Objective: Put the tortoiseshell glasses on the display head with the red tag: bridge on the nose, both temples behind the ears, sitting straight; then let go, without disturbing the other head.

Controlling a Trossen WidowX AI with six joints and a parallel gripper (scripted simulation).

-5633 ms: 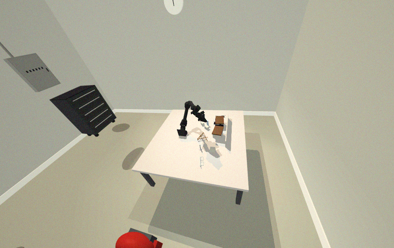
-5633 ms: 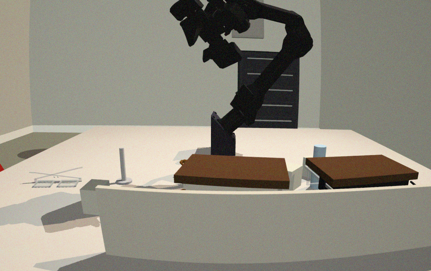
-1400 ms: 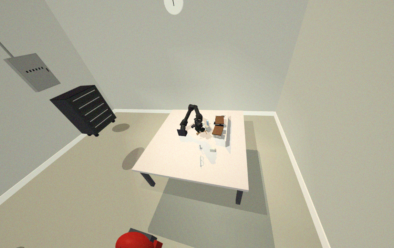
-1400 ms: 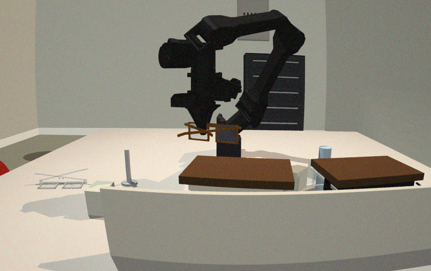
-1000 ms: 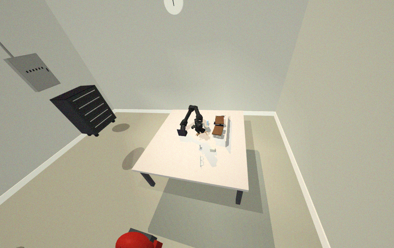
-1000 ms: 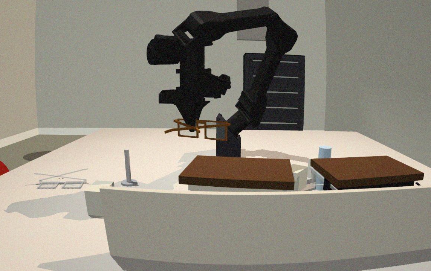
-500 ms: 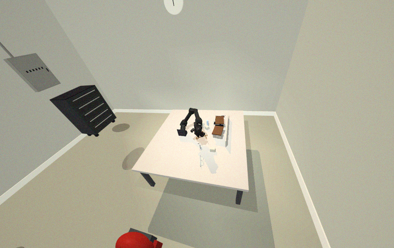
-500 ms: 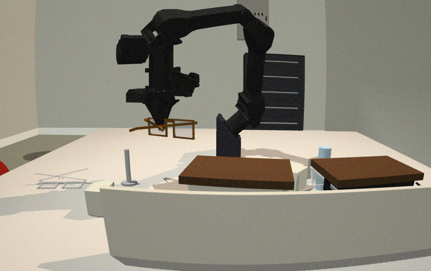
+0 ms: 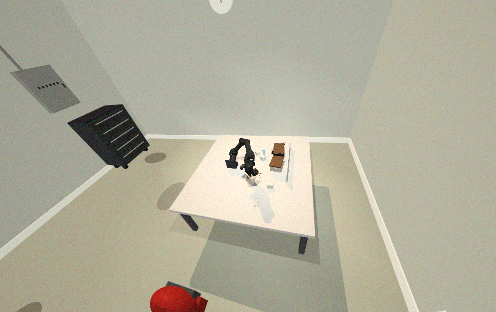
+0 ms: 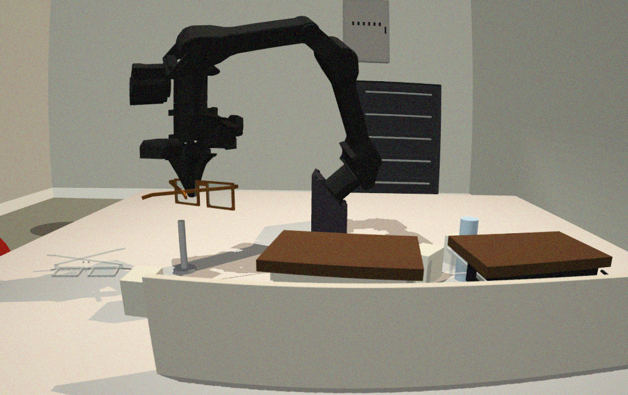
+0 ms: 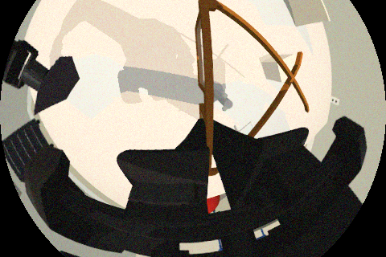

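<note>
Right now my gripper tip is 4 cm short of the round base, 1 cm to the left of it and 9 cm above it. Also, from my gripper tip: pale blue cylinder: 2 cm behind, 45 cm to the left, 7 cm below; then curved white wall: 28 cm ahead, 40 cm to the left, 6 cm below.
</note>
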